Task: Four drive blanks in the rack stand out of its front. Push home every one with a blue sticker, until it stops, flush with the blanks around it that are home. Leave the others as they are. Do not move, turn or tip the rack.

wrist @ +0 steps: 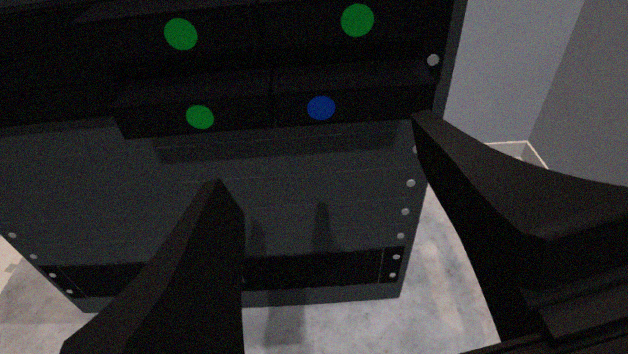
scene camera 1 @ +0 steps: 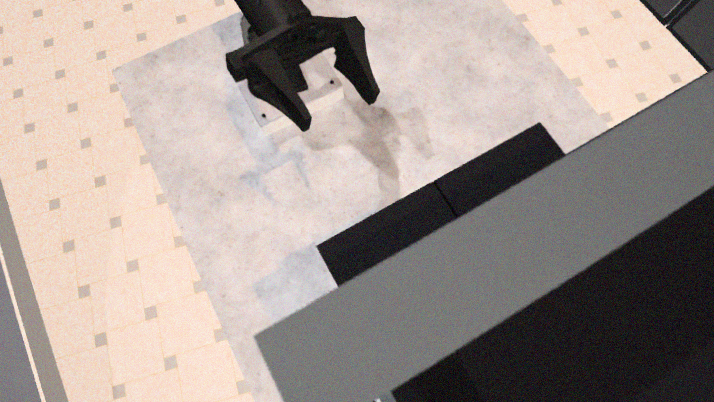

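Note:
The rack (scene camera 1: 480, 240) (wrist: 350, 294) stands upright. In the wrist view four dark blanks stand out of its front in two rows. Upper left (wrist: 181, 34) and upper right (wrist: 357, 20) blanks have green stickers. The lower left blank (wrist: 200, 116) has a green sticker, the lower right blank (wrist: 321, 108) a blue one. Scene camera 1 shows the dark tops of two protruding blanks side by side; their stickers are hidden. My gripper (scene camera 1: 339, 114) (wrist: 319, 167) is open and empty, in front of the rack, apart from the blanks. Its right fingertip overlaps the blue-stickered blank's lower right corner in the wrist view.
Below the protruding blanks the rack front is flat, with a black strip (wrist: 310, 272) near its bottom and screws along the sides. A grey wall (wrist: 500, 70) stands beyond the rack's right side. The arm's pale base plate (scene camera 1: 325, 95) sits on a mottled grey mat (scene camera 1: 200, 150).

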